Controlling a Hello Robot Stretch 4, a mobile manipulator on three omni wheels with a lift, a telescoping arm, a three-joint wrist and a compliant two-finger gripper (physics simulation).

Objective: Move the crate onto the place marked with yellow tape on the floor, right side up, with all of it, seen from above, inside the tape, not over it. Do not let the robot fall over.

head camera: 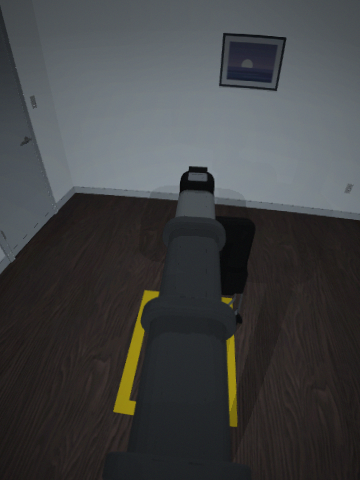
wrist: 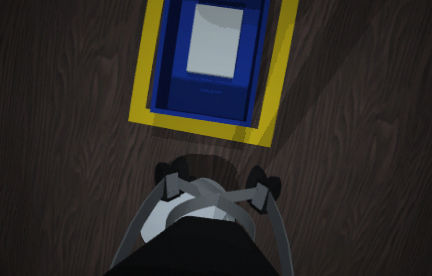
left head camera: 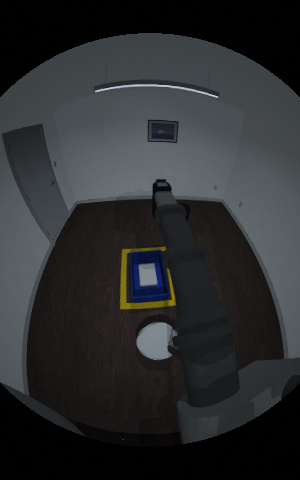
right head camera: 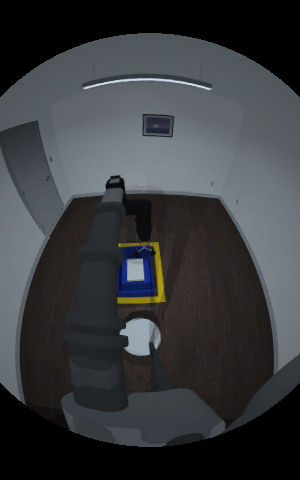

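Where they show: gripper, between the fingertips: [wrist: 218, 176] [right head camera: 144, 255]; robot's base, origin of its link: [left head camera: 156, 339] [right head camera: 140, 335].
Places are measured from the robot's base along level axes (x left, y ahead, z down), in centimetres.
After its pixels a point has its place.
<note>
The blue crate [left head camera: 150, 292] @[x 0.2, y 58.3, z 1.0 cm] [right head camera: 136, 289] @[x 1.2, y 56.3, z 1.1 cm] [wrist: 210, 100] @[x 0.1, y 56.4, z 0.9 cm] stands upright on the floor within the yellow tape [head camera: 131, 370] @[x 33.1, y 65.7, z 2.7 cm] [left head camera: 124, 280] @[x 31.9, y 77.9, z 2.7 cm] [right head camera: 160, 272] @[x -30.8, y 77.8, z 2.6 cm] [wrist: 142, 75] @[x 34.5, y 63.3, z 2.7 cm]. A white block [left head camera: 148, 275] @[x 0.5, y 79.4, z -4.3 cm] [right head camera: 135, 270] @[x 1.2, y 79.7, z -4.4 cm] [wrist: 215, 42] @[x 1.5, y 81.7, z -4.4 cm] lies in it. In the wrist view, dark floor shows between the crate's long sides and the tape; its near rim visually meets the tape's inner edge. In the head view the arm hides the crate. My gripper [right head camera: 145, 251] @[x -8.7, y 46.1, z -93.4 cm] [wrist: 218, 176] @[x -8.7, y 46.1, z -93.4 cm] is open and empty, raised high above the floor, apart from the crate.
My raised arm [head camera: 182, 390] @[x 0.1, y 15.1, z -135.6 cm] [left head camera: 192, 280] @[x 0.7, y 16.0, z -135.6 cm] [right head camera: 100, 270] @[x -1.1, y 17.8, z -135.6 cm] reaches forward over the tape area. My round white base [left head camera: 156, 341] @[x 1.1, y -0.4, z -18.7 cm] [right head camera: 140, 337] @[x -0.9, y -0.7, z -18.7 cm] stands near the tape's near side. A wall with a picture [head camera: 252, 62] @[x -44.1, y 268.7, z -151.6 cm] is at the back, and a door [left head camera: 32, 175] @[x 170.0, y 181.7, z -124.1 cm] is at the left.
</note>
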